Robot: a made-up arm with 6 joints.
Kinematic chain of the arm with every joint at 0, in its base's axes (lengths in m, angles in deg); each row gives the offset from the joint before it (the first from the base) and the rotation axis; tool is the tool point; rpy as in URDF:
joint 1: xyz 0 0 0.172 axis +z
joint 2: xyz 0 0 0 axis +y
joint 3: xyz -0.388 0 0.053 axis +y
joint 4: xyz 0.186 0 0.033 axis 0.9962 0 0.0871
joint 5: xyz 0 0 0 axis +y
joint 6: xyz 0.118 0 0.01 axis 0.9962 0 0.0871
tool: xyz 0 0 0 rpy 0 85 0
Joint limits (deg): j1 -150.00..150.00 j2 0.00..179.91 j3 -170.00..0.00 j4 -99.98..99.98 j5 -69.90..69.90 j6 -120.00..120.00
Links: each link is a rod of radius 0.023 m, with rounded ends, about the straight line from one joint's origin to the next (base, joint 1, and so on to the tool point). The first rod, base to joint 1, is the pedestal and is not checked.
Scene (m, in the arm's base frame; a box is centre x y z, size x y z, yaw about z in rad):
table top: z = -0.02
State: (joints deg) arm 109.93 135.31 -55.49 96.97 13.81 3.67
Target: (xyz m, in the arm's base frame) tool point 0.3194 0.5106 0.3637
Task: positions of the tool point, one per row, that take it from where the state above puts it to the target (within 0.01 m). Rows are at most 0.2 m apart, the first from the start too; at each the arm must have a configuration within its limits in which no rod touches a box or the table.
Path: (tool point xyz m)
1: -0.0798 0.4746 0.1584
2: 0.0421 0.5366 0.2144
3: 0.1821 0.5503 0.2844
4: 0.3194 0.5106 0.3637

